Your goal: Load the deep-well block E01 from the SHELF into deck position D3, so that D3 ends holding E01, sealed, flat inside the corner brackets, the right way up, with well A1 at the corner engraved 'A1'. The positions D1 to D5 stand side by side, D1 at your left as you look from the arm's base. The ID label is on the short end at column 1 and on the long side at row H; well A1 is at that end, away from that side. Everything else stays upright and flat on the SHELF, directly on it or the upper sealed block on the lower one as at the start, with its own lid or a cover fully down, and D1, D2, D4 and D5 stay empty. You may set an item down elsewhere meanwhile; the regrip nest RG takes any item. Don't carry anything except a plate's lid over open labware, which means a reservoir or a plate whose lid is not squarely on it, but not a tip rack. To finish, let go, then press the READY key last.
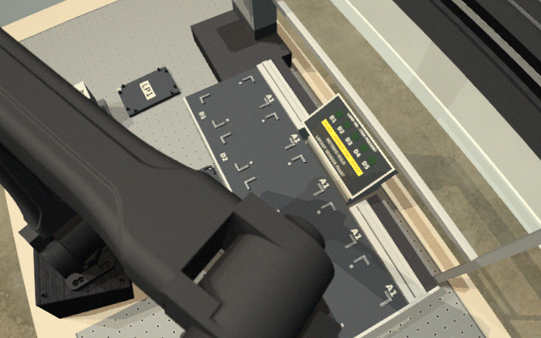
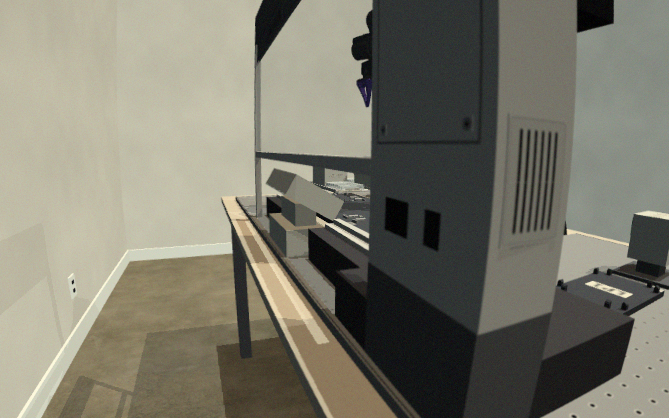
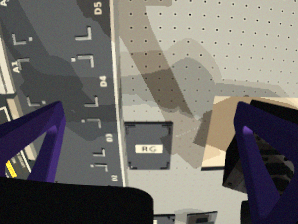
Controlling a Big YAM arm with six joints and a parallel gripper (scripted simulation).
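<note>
My hand is 200 mm above the deep-well block, 160 mm to the left of it and 100 mm past it. From my hand the other things lie so: ready key 650 mm to the left, 240 mm below, 30 mm behind; then regrip nest RG 310 mm to the left, 310 mm below, 70 mm ahead; then shelf label 320 mm below, 130 mm behind, 50 mm to the right.
</note>
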